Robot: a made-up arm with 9 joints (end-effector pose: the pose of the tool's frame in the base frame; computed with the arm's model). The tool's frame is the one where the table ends.
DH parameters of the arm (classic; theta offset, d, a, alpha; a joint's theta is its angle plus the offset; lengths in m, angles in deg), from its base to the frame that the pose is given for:
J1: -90 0.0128 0.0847 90
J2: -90 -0.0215 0.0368 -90
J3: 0 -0.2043 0.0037 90
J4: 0 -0.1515 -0.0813 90
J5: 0 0.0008 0.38 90
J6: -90 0.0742 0.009 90
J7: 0 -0.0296 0.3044 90
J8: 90 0.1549 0.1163 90
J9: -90 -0.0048 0.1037 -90
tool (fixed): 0 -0.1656 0 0
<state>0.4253 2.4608 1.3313 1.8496 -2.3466 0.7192 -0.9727 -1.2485 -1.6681</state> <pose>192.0 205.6 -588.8 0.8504 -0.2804 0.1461 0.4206</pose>
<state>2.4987 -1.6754 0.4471 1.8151 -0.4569 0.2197 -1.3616 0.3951 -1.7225</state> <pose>-170.7 0.2 -141.8 -0.2766 0.6954 0.2537 0.6128</pose>
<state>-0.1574 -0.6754 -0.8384 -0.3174 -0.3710 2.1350 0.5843 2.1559 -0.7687</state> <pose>153.0 831.5 -200.2 0.4705 0.3861 -0.1517 0.7788</pose>
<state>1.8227 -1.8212 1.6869 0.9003 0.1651 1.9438 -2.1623 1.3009 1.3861</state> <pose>68.7 180.2 -9.8 0.3741 0.5846 0.0755 0.7159</pose>
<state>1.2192 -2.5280 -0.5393 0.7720 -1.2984 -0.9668 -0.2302 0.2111 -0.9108</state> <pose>21.4 305.8 103.2 0.3378 0.5045 0.2045 0.7678</pose>
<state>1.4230 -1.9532 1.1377 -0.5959 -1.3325 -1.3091 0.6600 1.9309 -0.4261</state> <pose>266.2 -83.1 -106.5 -0.5347 0.5040 -0.0936 0.6717</pose>
